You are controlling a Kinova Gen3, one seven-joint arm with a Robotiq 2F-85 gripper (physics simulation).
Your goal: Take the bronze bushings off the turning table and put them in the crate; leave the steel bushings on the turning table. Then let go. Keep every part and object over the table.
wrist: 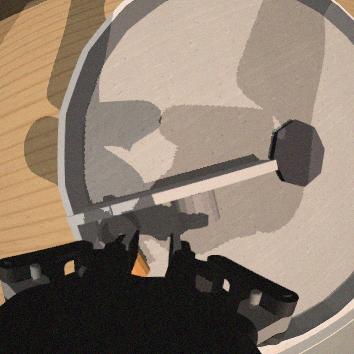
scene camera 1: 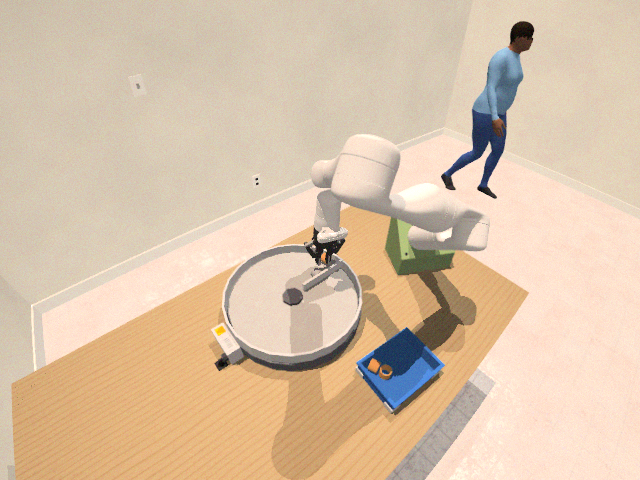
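Where they show: gripper, fingertip midpoint: point(wrist: 153, 243) point(scene camera 1: 322, 263); arm's base at its link origin: point(scene camera 1: 420, 236).
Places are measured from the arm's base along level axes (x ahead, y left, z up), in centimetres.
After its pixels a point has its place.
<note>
My gripper point(scene camera 1: 323, 262) {x 34.1, y -7.1, z -5.1 cm} point(wrist: 153, 243) {x 34.1, y -7.1, z -5.1 cm} is low over the far side of the grey turning table point(scene camera 1: 258, 320) {x 59.9, y 3.9, z -7.7 cm} point(wrist: 200, 60) {x 38.1, y 8.3, z -7.7 cm}, partly open with a gap between its fingers. A bronze bushing point(scene camera 1: 324, 256) {x 32.3, y -9.4, z -4.8 cm} point(wrist: 140, 265) {x 33.0, y -9.2, z -5.3 cm} shows at the left finger in the wrist view; it does not fill the gap, and much of it is hidden. A steel bushing point(wrist: 204, 204) {x 37.8, y -4.0, z -4.6 cm} lies beside the bar in the wrist view. A dark round part point(wrist: 118, 228) {x 30.9, y -6.8, z -7.7 cm}, apparently steel, sits in shadow ahead of the left finger. Two bronze bushings point(scene camera 1: 373, 366) {x 36.2, y 29.3, z -9.7 cm} point(scene camera 1: 386, 372) {x 32.5, y 31.7, z -11.9 cm} are in the blue crate point(scene camera 1: 416, 367) {x 24.5, y 34.2, z -12.5 cm}.
A straight bar point(scene camera 1: 321, 276) {x 36.7, y -2.5, z -5.8 cm} point(wrist: 215, 183) {x 38.6, y -2.5, z -4.6 cm} crosses the turning table from near its dark hub point(scene camera 1: 292, 296) {x 47.8, y 0.3, z -6.9 cm} point(wrist: 299, 152) {x 47.5, y 0.1, z -6.9 cm} to the rim. A grey box point(scene camera 1: 227, 343) {x 70.0, y 8.2, z -7.1 cm} adjoins the rim. A green block point(scene camera 1: 421, 262) {x 0.8, y 4.8, z -8.1 cm} stands at the back right. A person point(scene camera 1: 498, 87) is beyond the table.
</note>
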